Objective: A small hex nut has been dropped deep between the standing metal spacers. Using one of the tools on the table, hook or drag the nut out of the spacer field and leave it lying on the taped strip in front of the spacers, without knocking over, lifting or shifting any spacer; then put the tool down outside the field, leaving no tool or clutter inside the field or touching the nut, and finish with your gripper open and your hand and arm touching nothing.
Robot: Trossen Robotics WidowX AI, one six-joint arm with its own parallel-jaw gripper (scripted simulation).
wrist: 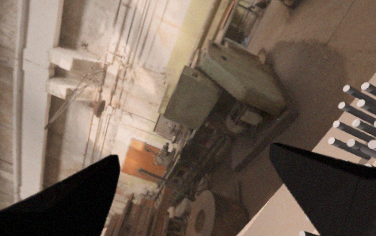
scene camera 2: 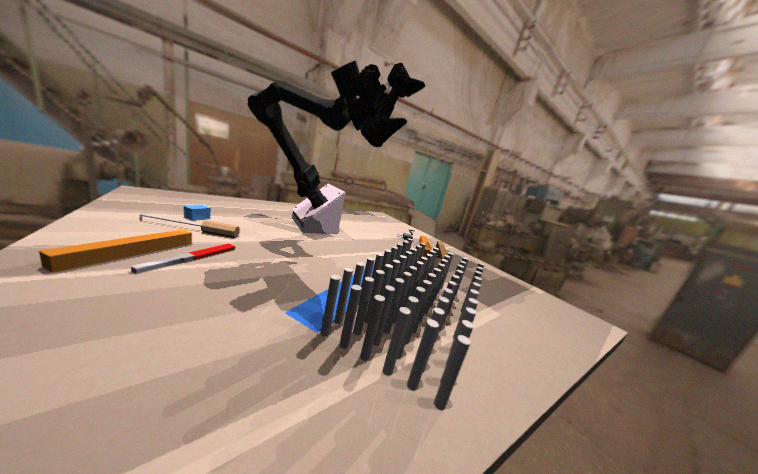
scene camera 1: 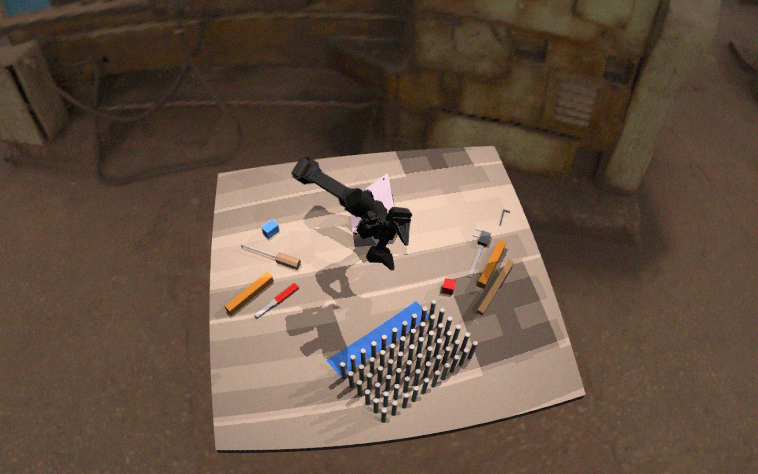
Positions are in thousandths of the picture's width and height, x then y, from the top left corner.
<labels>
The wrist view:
my gripper: 525, 663
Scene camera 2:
my gripper: 548, 216
red-handled tool: 246, 543
orange bar: 78, 547
blue taped strip: 410, 661
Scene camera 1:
my gripper: 527, 543
blue taped strip: 510, 693
</labels>
